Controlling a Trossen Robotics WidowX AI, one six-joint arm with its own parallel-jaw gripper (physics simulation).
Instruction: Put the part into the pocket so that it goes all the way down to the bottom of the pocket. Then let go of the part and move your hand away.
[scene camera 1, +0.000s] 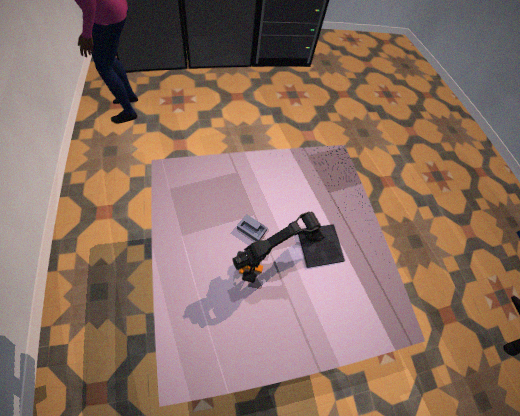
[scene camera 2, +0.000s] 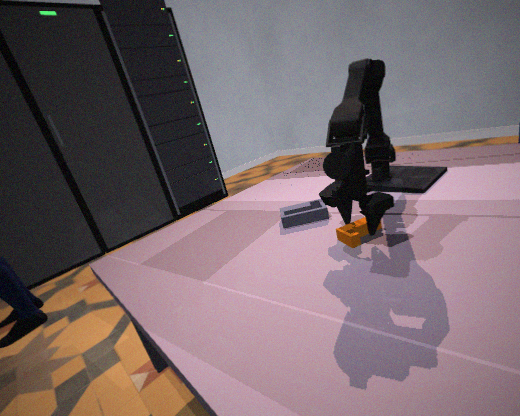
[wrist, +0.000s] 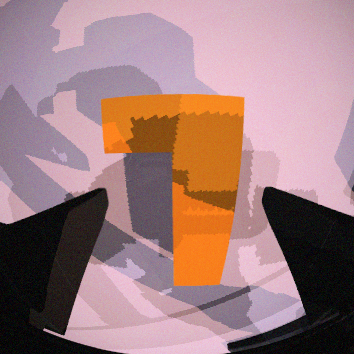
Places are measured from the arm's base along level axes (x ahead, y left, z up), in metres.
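Pixels of known places: gripper, fingertip midpoint: (scene camera 1: 250, 267) (scene camera 2: 359, 229) (wrist: 186, 195); arm's base, link origin: (scene camera 1: 312, 237) (scene camera 2: 380, 178).
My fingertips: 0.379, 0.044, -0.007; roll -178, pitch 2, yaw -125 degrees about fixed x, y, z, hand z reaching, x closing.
Note:
Ahead of a thing's pixels: the offset from my fingertips to its top centre, as dx, dy, dz. Level surfaces: height alone.
The orange L-shaped part {+0.001, +0.008, +0.014} (scene camera 1: 258, 268) (scene camera 2: 348, 238) (wrist: 207, 150) lies flat on the pink table. In the wrist view its short arm points left at the top and its long arm runs down towards the gripper. My gripper (scene camera 1: 248, 271) (scene camera 2: 360, 228) (wrist: 186, 195) is open, low over the part, with one finger on each side of the long arm and a gap to each finger. In scene camera 2 the near finger hides some of the part. The grey block with the pocket {-0.087, -0.203, +0.020} (scene camera 1: 245, 233) (scene camera 2: 305, 218) stands apart from the part; its recess is open at the top.
The arm's dark base plate (scene camera 1: 325, 256) (scene camera 2: 417, 179) is on the pink table {dz -0.016} (scene camera 1: 200, 370) (scene camera 2: 240, 350). The pocket block stands to one side of the arm. Dark cabinets (scene camera 1: 220, 30) (scene camera 2: 65, 125) stand beyond the table, and a person (scene camera 1: 110, 45) stands by them. Arm shadows fall across the table.

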